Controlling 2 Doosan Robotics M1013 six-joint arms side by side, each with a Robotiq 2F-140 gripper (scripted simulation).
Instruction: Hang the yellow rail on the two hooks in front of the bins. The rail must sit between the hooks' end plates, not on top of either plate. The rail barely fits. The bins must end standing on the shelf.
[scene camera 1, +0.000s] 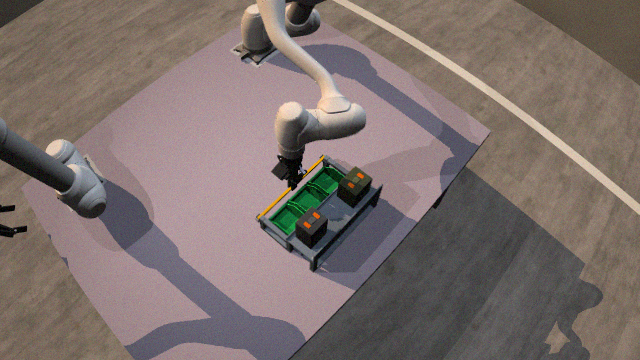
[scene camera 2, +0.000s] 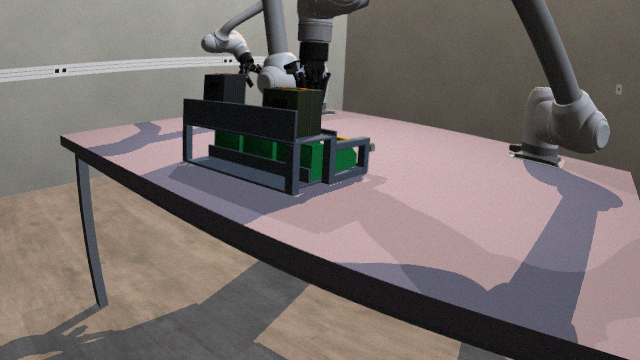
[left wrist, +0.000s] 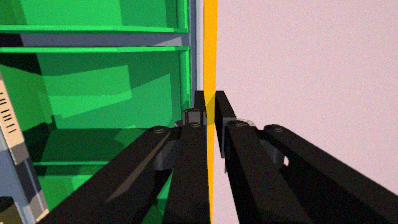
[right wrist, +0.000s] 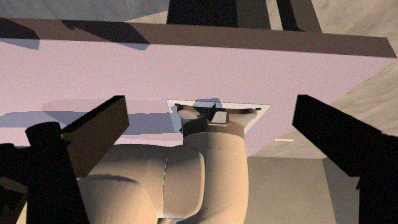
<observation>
A grey shelf (scene camera 1: 340, 215) is 160 cm from the lens. An olive box (scene camera 1: 356, 184) is 156 cm from the lens. A dark box (scene camera 1: 312, 225) is 144 cm from the lens.
</observation>
